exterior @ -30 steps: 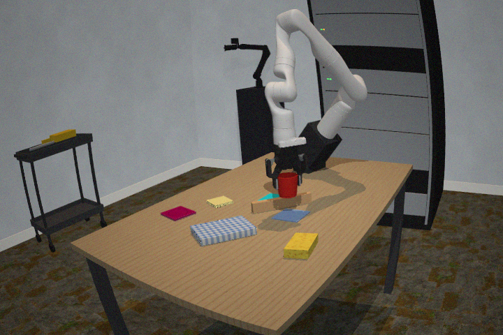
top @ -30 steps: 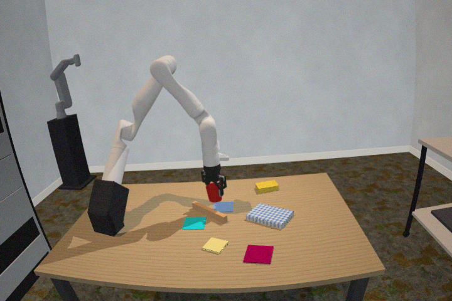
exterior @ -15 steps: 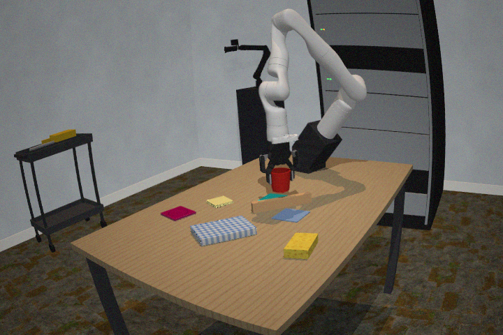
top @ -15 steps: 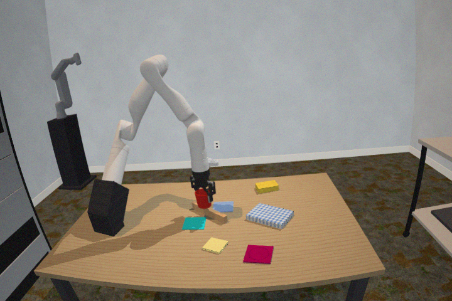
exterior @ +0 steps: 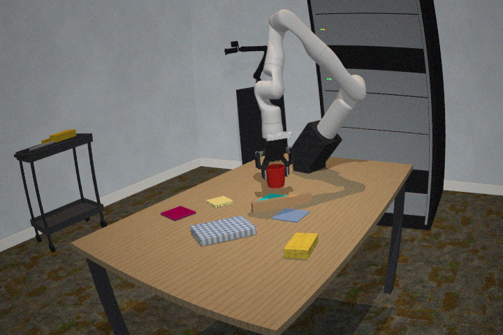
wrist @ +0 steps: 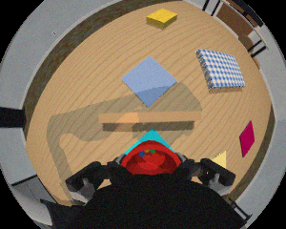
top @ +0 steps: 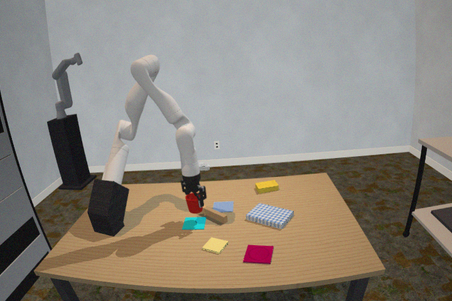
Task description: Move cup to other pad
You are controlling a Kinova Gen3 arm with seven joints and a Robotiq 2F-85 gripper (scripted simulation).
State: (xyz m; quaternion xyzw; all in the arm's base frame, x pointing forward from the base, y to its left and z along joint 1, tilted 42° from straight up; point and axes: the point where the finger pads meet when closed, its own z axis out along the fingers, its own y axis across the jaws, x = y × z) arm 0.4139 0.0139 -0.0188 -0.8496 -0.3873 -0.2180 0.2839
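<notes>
The wooden rail is 40 mm ahead of my hand, 50 mm to the left of it and 90 mm below it. Also, from my hand: red cup (20 mm below).
</notes>
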